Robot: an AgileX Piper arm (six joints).
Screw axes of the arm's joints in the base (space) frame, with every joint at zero. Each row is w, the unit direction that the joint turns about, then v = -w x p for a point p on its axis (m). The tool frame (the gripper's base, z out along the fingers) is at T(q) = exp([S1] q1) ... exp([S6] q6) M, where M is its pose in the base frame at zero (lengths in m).
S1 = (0, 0, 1, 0, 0, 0)
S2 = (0, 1, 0, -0.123, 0, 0)
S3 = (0, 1, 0, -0.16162, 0, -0.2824)
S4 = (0.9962, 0, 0.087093, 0, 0.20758, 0)
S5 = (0, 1, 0, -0.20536, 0, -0.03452)
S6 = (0.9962, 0, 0.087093, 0, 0.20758, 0)
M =
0.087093 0 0.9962 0.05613
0 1 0 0
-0.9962 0 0.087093 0.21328
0 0 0 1
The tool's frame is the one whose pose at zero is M.
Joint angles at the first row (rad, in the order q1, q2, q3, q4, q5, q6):
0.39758 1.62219 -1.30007 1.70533 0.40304 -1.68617
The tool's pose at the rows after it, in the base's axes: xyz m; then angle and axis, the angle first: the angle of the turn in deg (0 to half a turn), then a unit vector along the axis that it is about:
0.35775 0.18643 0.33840 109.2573 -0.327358 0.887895 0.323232
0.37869 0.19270 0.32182 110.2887 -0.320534 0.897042 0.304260
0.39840 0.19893 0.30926 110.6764 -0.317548 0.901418 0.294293
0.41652 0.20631 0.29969 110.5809 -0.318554 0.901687 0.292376
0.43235 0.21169 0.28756 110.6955 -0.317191 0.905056 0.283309
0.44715 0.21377 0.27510 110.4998 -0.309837 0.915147 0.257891
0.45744 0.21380 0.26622 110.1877 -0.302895 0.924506 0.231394
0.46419 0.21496 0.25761 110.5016 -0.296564 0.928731 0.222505
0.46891 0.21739 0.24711 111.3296 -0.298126 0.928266 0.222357
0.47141 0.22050 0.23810 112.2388 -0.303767 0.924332 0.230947
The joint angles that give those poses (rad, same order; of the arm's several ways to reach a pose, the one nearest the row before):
0.39758 1.68738 -1.34017 1.70529 0.37911 -1.71813
0.39758 1.77086 -1.39599 1.70537 0.35149 -1.72809
0.39585 1.85033 -1.46331 1.70588 0.33832 -1.73484
0.39584 1.92651 -1.53929 1.70754 0.33635 -1.73987
0.39585 1.99480 -1.60122 1.70754 0.32295 -1.74669
0.39583 2.05398 -1.65363 1.70757 0.27906 -1.76012
0.39583 2.09337 -1.68880 1.70966 0.23395 -1.77691
0.39584 2.12513 -1.71232 1.71387 0.21656 -1.78031
0.39583 2.15587 -1.72814 1.71387 0.22146 -1.78260
0.39583 2.18033 -1.73796 1.71548 0.24325 -1.78472

